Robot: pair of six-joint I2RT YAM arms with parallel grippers.
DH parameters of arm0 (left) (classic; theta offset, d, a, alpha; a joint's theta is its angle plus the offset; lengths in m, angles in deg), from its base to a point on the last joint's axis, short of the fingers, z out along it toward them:
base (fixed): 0 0 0 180
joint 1: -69.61 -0.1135 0.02 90
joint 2: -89.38 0 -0.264 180
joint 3: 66.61 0 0.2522 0
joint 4: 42.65 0 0.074 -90
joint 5: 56.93 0 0 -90
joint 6: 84.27 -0.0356 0 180
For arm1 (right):
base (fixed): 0 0 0 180
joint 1: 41.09 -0.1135 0.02 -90
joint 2: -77.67 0 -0.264 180
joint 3: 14.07 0 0.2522 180
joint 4: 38.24 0 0.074 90
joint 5: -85.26 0 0 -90
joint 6: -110.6 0.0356 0 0
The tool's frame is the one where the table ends.
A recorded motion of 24 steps. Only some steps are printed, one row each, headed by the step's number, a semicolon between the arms.
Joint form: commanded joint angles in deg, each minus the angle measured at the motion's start. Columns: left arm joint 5, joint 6, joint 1, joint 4, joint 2, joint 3; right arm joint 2, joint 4, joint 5, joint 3, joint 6, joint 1.
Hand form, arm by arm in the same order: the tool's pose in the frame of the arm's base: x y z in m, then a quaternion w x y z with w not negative. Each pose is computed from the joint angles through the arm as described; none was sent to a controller.
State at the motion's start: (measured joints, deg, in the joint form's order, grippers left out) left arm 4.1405 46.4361 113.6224 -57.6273 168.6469 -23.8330; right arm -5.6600 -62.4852 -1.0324 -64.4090 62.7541 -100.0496
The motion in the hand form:
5: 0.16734 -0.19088 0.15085 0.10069 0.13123 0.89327 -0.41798; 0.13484 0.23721 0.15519 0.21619 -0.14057 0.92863 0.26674
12: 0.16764 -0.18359 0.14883 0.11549 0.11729 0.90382 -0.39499; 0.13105 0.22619 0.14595 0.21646 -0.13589 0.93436 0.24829
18: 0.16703 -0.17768 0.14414 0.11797 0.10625 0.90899 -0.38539; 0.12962 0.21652 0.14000 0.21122 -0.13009 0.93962 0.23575
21: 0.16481 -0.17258 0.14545 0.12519 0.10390 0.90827 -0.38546; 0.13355 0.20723 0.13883 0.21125 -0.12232 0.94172 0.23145
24: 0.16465 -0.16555 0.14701 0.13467 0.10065 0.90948 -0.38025; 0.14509 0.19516 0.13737 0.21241 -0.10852 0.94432 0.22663
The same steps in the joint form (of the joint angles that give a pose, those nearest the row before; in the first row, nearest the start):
5: -1.06 -0.54 0.73 3.85 1.18 2.10; -0.22 7.27 -3.14 -0.34 0.88 -1.50
12: 1.95 -1.07 -0.14 2.36 0.12 1.32; 0.75 7.35 -1.86 2.44 0.82 -1.20
18: 2.87 -0.98 -0.92 2.44 -0.20 0.09; 1.67 6.77 -1.69 4.34 0.79 -0.42
21: 3.15 -1.18 -1.41 2.29 -1.91 -0.95; 2.84 6.38 -2.28 5.49 -0.02 1.55
24: 3.62 -2.13 -2.59 1.26 -3.61 -1.67; 3.37 6.27 -3.73 6.21 -1.89 5.59

